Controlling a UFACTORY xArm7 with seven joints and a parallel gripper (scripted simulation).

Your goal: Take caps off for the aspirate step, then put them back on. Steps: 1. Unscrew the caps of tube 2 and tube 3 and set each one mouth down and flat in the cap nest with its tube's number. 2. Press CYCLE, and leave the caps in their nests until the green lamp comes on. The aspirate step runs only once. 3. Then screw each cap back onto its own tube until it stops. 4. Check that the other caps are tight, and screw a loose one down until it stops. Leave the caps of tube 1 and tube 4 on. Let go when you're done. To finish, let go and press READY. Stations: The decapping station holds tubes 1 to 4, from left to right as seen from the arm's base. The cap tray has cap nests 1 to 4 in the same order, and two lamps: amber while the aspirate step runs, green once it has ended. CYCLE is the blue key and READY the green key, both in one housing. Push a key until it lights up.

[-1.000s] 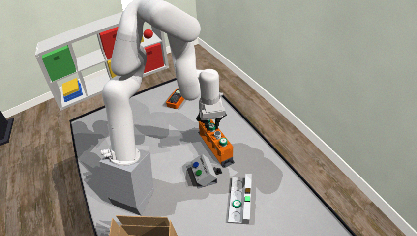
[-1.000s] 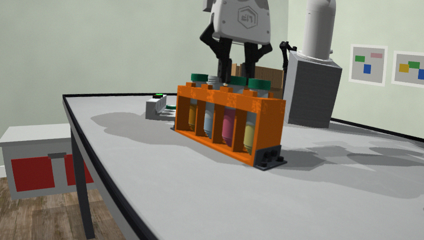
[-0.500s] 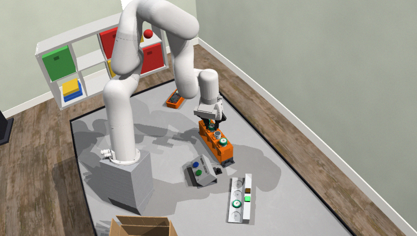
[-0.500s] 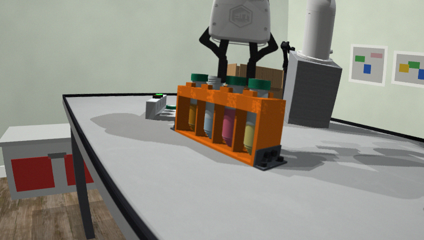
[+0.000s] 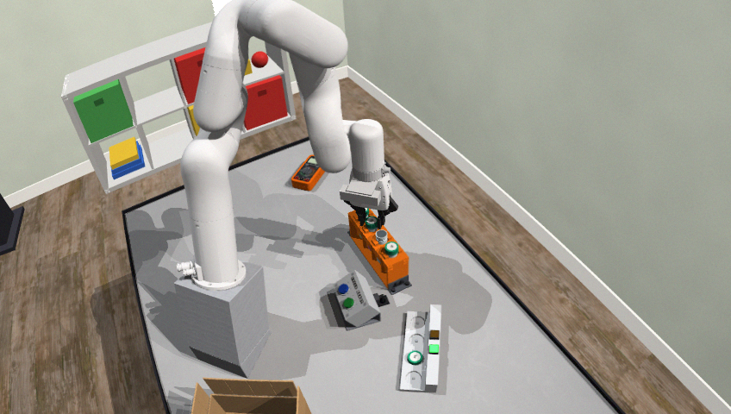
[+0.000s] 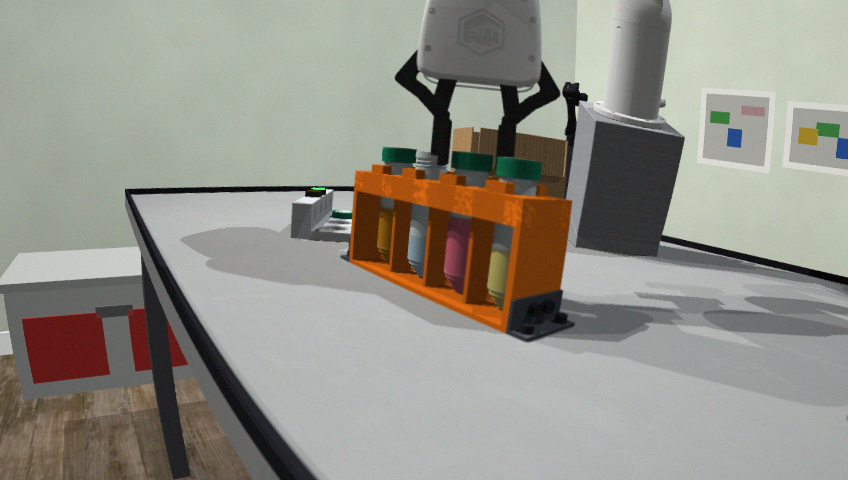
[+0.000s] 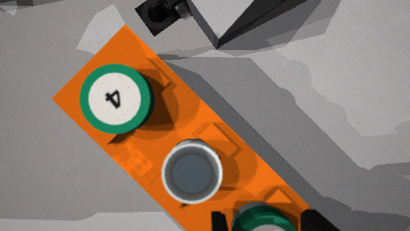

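Right now the cap 2 is 1 cm below my hand. Also, from my hand: cap 4: 10 cm to the right, 1 cm below, 1 cm ahead; tube 3 threaded neck: 5 cm to the right, 1 cm below; cap 1: 5 cm to the left, 1 cm below.
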